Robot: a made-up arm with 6 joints.
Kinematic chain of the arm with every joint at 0, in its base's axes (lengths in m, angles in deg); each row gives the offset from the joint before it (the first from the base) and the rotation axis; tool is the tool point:
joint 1: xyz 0 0 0.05 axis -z
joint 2: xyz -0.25 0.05 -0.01 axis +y
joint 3: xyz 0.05 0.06 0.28 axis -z
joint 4: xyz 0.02 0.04 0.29 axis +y
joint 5: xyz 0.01 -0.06 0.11 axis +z
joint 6: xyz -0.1 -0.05 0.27 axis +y
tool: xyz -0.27 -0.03 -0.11
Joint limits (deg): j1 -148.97..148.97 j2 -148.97..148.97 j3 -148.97..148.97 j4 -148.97..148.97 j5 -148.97..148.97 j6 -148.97..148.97
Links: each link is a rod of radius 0.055 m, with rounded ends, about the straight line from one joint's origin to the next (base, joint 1, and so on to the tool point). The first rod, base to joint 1, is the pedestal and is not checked.
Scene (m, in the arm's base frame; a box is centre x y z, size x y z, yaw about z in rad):
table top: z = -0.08
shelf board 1: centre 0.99 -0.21 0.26 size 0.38 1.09 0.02 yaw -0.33
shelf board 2: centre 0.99 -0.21 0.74 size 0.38 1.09 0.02 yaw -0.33
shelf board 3: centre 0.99 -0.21 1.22 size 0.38 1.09 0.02 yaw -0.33
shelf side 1: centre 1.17 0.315 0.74 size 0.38 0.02 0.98 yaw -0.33
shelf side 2: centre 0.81 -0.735 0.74 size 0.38 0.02 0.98 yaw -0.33
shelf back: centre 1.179 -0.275 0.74 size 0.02 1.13 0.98 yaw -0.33
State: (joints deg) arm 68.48 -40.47 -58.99 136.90 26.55 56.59
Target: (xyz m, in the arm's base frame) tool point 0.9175 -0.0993 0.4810
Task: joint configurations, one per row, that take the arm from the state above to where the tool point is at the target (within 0.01 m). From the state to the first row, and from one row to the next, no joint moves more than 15 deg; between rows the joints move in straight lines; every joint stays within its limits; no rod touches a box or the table.
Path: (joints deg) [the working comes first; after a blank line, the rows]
Joints at the target: 129.12 -50.71 -92.22 124.05 11.00 66.31
Straight joint move there: clear.

1: 80.61 -42.52 -65.64 134.33 23.44 58.53
2: 92.73 -44.57 -72.28 131.76 20.33 60.48
3: 104.86 -46.61 -78.93 129.19 17.22 62.42
4: 116.99 -48.66 -85.58 126.62 14.11 64.37
5: 129.12 -50.71 -92.22 124.05 11.00 66.31

